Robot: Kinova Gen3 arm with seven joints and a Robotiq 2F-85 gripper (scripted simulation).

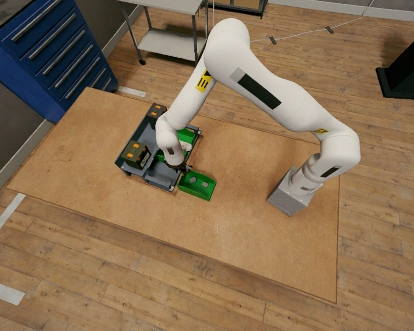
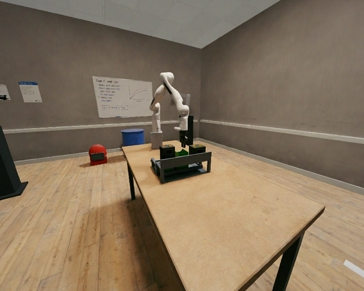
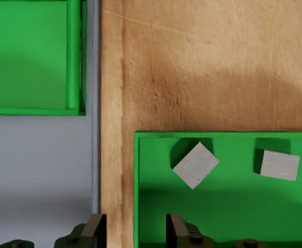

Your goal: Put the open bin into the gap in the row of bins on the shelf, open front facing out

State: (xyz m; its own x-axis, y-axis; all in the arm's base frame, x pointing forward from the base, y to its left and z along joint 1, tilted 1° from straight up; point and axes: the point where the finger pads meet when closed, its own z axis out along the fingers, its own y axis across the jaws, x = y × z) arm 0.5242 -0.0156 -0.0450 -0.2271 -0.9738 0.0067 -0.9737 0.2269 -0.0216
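The grey part is 13 cm below my hand, 5 cm behind it and 1 cm to the right of it. Also, from my hand: grey shelf 14 cm to the right, 13 cm ahead, 8 cm below.
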